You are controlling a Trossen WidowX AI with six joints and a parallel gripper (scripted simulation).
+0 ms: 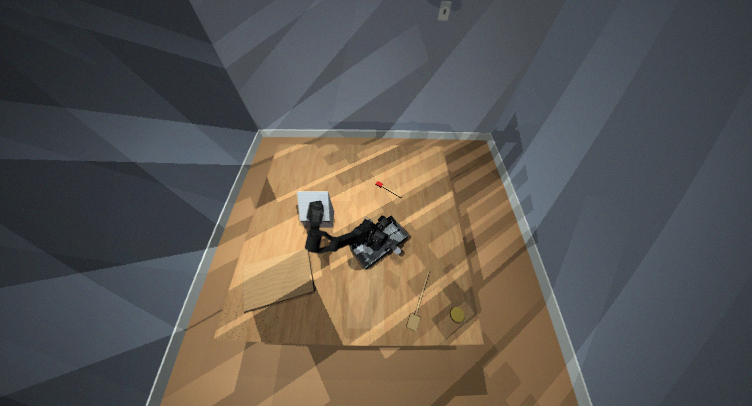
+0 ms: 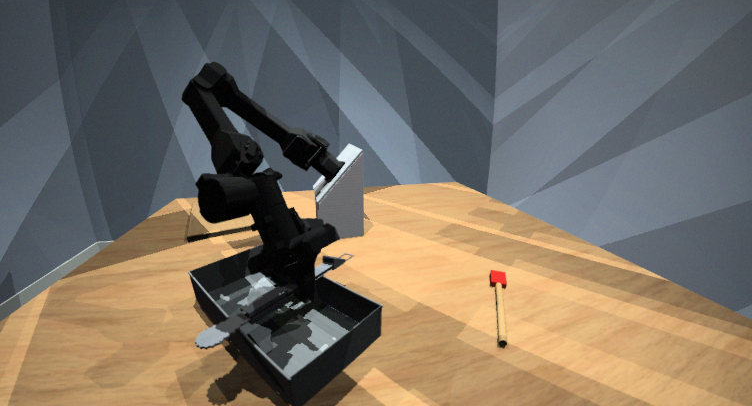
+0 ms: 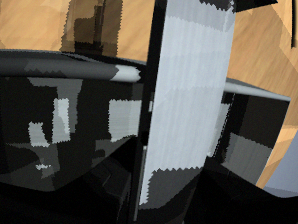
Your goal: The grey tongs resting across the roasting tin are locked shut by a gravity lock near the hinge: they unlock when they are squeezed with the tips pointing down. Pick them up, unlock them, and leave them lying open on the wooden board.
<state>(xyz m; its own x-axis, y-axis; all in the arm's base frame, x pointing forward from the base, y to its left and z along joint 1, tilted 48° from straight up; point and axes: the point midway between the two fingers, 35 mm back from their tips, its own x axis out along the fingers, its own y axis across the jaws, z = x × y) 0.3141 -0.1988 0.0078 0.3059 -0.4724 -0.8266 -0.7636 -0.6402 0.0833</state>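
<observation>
The roasting tin lies 2 cm behind my gripper tip and 6 cm to the right of it. Round my gripper tip: wooden board (58 cm behind, 20 cm to the right, 2 cm below).
</observation>
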